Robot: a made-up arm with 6 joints. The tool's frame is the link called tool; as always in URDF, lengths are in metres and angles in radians. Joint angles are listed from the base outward.
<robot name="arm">
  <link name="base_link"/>
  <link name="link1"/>
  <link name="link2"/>
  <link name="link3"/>
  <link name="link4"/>
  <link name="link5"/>
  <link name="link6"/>
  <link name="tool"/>
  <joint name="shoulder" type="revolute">
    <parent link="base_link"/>
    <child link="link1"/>
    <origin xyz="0 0 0.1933" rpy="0 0 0"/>
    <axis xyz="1 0 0"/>
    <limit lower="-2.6" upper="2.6"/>
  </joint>
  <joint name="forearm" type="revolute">
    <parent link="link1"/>
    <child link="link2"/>
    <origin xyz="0.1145 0.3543 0.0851" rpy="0 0 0"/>
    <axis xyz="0 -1 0"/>
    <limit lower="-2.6" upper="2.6"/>
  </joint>
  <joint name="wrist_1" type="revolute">
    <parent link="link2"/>
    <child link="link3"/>
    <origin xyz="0.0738 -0.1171 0.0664" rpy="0 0 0"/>
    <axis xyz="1 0 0"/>
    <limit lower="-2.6" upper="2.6"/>
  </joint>
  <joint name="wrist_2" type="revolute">
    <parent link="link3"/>
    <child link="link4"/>
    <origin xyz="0.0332 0.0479 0.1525" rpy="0 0 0"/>
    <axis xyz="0 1 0"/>
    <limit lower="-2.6" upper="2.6"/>
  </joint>
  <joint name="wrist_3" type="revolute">
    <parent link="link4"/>
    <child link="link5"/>
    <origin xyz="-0.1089 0.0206 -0.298" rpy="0 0 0"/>
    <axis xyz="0 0 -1"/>
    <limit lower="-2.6" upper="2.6"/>
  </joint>
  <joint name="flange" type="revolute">
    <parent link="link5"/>
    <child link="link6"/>
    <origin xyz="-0.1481 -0.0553 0.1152" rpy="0 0 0"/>
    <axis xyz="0 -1 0"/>
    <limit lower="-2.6" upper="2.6"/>
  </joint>
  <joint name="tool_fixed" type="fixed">
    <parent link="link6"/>
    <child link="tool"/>
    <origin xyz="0.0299 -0.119 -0.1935" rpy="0 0 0"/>
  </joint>
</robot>
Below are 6 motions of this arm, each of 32 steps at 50 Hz.
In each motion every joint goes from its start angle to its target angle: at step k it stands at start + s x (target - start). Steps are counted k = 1, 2, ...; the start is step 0. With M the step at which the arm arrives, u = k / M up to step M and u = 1 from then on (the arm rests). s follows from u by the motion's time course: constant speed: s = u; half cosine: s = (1 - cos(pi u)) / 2; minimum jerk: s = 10 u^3 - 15 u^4 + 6 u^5.
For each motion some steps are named. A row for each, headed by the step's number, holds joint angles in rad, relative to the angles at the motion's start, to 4 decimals.
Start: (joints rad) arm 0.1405 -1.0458 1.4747 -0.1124 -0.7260 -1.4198
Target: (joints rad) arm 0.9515 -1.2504 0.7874 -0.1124 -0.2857 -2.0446
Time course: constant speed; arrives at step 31
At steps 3, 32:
3: 0.0785 -0.0198 -0.0665 0.0000 0.0426 -0.0605
32: 0.8110 -0.2046 -0.6873 0.0000 0.4403 -0.6248

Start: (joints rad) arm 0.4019 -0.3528 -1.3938 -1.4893 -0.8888 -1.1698
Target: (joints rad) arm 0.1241 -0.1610 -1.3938 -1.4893 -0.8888 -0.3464
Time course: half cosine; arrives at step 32
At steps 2, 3, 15, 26, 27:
2: -0.0027 0.0018 0.0000 0.0000 0.0000 0.0079
3: -0.0060 0.0041 0.0000 0.0000 0.0000 0.0177
15: -0.1253 0.0865 0.0000 0.0000 0.0000 0.3713
26: -0.2544 0.1756 0.0000 0.0000 0.0000 0.7540
27: -0.2614 0.1805 0.0000 0.0000 0.0000 0.7748

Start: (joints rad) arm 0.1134 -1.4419 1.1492 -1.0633 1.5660 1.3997
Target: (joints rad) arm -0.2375 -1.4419 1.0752 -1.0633 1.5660 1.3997
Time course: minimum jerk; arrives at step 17
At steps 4, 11, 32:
4: -0.0311 0.0000 -0.0066 0.0000 0.0000 0.0000
11: -0.2668 0.0000 -0.0563 0.0000 0.0000 0.0000
32: -0.3509 0.0000 -0.0740 0.0000 0.0000 0.0000

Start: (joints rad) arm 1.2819 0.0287 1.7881 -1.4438 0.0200 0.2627
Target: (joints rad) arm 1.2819 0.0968 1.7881 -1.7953 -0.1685 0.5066
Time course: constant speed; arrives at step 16
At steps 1, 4, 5, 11, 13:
1: 0.0000 0.0043 0.0000 -0.0220 -0.0118 0.0152
4: 0.0000 0.0170 0.0000 -0.0879 -0.0471 0.0610
5: 0.0000 0.0213 0.0000 -0.1098 -0.0589 0.0762
11: 0.0000 0.0468 0.0000 -0.2417 -0.1296 0.1677
13: 0.0000 0.0553 0.0000 -0.2856 -0.1532 0.1982

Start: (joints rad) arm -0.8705 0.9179 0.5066 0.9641 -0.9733 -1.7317
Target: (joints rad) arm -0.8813 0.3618 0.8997 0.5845 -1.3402 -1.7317
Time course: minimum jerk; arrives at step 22
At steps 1, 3, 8, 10, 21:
1: 0.0000 -0.0005 0.0003 -0.0003 -0.0003 0.0000
3: -0.0002 -0.0114 0.0080 -0.0078 -0.0075 0.0000
8: -0.0028 -0.1428 0.1009 -0.0974 -0.0942 0.0000
10: -0.0045 -0.2309 0.1632 -0.1576 -0.1524 0.0000
21: -0.0108 -0.5556 0.3928 -0.3793 -0.3666 0.0000

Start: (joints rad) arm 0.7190 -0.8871 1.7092 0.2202 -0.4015 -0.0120
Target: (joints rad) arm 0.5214 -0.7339 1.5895 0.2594 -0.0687 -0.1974
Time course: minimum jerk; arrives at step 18
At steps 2, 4, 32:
2: -0.0023 0.0018 -0.0014 0.0005 0.0038 -0.0021
4: -0.0151 0.0117 -0.0091 0.0030 0.0254 -0.0142
32: -0.1976 0.1532 -0.1197 0.0392 0.3328 -0.1854

